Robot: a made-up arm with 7 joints.
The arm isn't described. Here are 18 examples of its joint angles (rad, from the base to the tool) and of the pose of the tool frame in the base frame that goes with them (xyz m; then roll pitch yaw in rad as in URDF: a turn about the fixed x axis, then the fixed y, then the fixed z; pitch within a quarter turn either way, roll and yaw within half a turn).
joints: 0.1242 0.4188 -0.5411 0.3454 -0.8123 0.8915 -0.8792
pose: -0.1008 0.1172 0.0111 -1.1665 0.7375 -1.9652
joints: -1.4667 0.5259 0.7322 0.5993 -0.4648 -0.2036 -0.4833
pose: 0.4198 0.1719 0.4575 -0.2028 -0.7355 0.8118
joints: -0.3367 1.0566 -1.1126 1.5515 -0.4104 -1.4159 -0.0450
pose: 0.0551 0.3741 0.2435 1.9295 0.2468 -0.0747
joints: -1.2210 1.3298 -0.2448 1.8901 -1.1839 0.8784 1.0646
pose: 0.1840 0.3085 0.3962 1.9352 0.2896 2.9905
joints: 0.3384 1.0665 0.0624 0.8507 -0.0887 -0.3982 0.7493
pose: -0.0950 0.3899 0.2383 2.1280 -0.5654 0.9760
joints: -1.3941 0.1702 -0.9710 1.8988 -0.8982 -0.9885 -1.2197
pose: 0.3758 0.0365 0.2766 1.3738 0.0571 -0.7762
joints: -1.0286 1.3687 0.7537 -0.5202 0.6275 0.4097 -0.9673
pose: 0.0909 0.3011 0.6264 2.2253 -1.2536 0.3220
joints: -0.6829 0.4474 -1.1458 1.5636 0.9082 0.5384 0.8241
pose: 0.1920 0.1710 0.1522 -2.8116 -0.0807 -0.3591
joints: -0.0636 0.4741 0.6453 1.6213 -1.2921 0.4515 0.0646
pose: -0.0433 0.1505 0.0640 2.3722 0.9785 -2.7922
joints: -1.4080 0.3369 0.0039 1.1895 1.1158 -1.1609 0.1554
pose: 0.4124 0.0539 0.3928 2.2130 -0.7569 -1.0273
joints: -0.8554 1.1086 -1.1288 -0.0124 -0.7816 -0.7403 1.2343
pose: 0.2302 0.2205 0.2293 0.5346 -0.2660 0.8190
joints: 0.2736 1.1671 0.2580 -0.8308 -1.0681 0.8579 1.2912
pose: 0.0399 0.2718 0.2586 1.5832 -0.1835 1.1499
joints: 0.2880 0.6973 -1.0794 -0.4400 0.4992 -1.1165 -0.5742
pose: -0.0768 0.0949 0.1459 1.2266 -0.5713 -1.6444
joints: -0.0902 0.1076 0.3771 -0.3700 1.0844 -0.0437 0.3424
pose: 0.0852 0.1489 0.1388 1.7234 -0.9824 0.7547
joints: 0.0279 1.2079 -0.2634 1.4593 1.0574 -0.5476 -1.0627
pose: 0.0128 0.4301 0.2735 -1.6891 0.7012 2.4032
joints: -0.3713 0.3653 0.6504 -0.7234 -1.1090 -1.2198 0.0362
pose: 0.2001 0.1861 0.2395 -1.5407 -0.4649 1.9015
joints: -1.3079 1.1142 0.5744 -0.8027 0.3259 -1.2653 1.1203
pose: 0.1790 0.2188 0.5996 -2.6816 0.1575 2.6992
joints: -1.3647 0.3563 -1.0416 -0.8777 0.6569 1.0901 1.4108
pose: 0.2908 -0.0705 0.3752 -0.5225 -0.5937 1.8854
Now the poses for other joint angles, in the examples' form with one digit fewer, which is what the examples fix.
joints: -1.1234 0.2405 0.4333 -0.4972 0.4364 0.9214 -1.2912
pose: 0.366 0.124 0.389 1.132 -0.248 -0.250
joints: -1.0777 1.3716 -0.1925 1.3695 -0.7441 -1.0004 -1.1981
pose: 0.201 0.400 0.460 1.773 -0.469 -0.092
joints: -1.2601 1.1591 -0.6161 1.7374 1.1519 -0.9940 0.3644
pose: 0.246 0.334 0.439 2.626 -0.024 -0.056
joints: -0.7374 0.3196 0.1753 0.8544 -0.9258 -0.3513 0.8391
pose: 0.272 0.077 0.125 0.659 0.683 1.673
